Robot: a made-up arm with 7 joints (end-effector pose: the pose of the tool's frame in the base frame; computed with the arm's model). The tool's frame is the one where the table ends. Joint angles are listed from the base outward.
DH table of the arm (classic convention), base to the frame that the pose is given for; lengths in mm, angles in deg. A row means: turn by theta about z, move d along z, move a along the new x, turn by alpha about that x. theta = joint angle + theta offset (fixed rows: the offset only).
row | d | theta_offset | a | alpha
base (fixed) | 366.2 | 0 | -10.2 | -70
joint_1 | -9.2 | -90 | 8.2 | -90
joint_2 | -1.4 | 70 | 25.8 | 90
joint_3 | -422.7 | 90 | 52.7 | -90
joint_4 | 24.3 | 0 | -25.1 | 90
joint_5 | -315.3 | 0 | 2.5 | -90
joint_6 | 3.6 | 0 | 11.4 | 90
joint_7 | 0 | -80.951 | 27.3 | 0
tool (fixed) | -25.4 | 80.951 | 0 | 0
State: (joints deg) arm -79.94 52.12 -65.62 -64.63 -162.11 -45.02 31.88
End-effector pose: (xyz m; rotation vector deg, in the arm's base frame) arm 0.6775 0.0578 0.4195 -90.84 -48.48 116.86
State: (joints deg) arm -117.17 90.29 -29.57 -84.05 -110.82 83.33 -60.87
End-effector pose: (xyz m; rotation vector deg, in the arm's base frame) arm 0.1066 0.2205 0.9096 113.33 45.46 104.22
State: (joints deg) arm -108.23 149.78 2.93 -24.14 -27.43 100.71 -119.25
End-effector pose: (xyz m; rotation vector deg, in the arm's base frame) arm -0.5104 0.4942 0.5238 14.32 5.32 19.35
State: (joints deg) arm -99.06 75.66 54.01 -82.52 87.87 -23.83 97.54
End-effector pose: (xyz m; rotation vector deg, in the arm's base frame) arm -0.0216 0.4918 0.7127 109.52 29.72 51.75
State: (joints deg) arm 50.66 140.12 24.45 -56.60 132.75 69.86 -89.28
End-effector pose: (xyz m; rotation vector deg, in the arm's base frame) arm 0.4748 0.4137 0.5595 17.68 -0.69 -69.58
